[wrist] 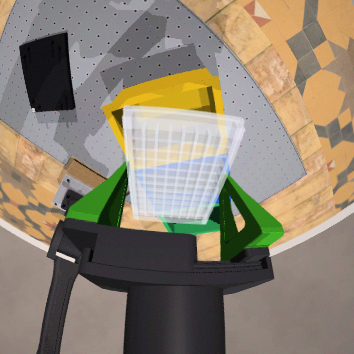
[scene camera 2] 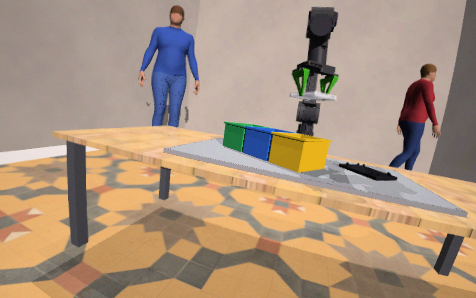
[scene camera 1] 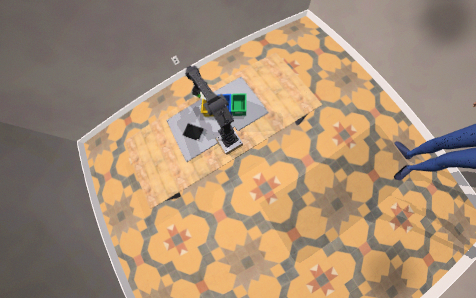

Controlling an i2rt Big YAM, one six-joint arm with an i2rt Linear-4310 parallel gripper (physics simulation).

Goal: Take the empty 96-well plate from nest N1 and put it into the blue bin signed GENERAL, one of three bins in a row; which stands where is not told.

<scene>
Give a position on a 96-well plate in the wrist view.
177, 159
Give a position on a black nest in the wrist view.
At 46, 71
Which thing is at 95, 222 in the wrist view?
My gripper.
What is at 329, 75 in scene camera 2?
My gripper.
</scene>
